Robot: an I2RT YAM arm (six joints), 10 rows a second.
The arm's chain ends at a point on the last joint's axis. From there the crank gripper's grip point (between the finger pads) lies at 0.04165 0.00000 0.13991 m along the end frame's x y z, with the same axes.
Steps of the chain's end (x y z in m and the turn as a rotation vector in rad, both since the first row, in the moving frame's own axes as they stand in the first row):
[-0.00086 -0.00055 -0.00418 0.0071 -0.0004 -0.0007]
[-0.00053 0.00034 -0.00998 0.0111 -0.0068 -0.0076]
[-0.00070 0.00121 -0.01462 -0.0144 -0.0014 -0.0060]
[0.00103 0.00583 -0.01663 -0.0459 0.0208 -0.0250]
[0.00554 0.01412 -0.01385 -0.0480 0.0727 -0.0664]
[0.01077 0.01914 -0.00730 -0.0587 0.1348 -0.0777]
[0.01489 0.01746 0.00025 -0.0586 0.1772 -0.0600]
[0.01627 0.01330 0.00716 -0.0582 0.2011 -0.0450]
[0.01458 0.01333 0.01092 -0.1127 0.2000 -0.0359]
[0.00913 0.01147 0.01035 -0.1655 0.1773 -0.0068]
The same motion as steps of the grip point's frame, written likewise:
[-0.00092 -0.00157 -0.00417 0.0071 -0.0004 -0.0007]
[-0.00149 -0.00153 -0.00971 0.0111 -0.0068 -0.0076]
[-0.00089 0.00298 -0.01457 -0.0144 -0.0014 -0.0060]
[0.00400 0.01115 -0.01765 -0.0459 0.0208 -0.0250]
[0.01571 0.01765 -0.01734 -0.0480 0.0727 -0.0664]
[0.02936 0.02320 -0.01430 -0.0587 0.1348 -0.0777]
[0.03904 0.02217 -0.00944 -0.0586 0.1772 -0.0600]
[0.04349 0.01865 -0.00415 -0.0582 0.2011 -0.0450]
[0.04174 0.02651 -0.00092 -0.1127 0.2000 -0.0359]
[0.03312 0.03343 -0.00103 -0.1655 0.1773 -0.0068]

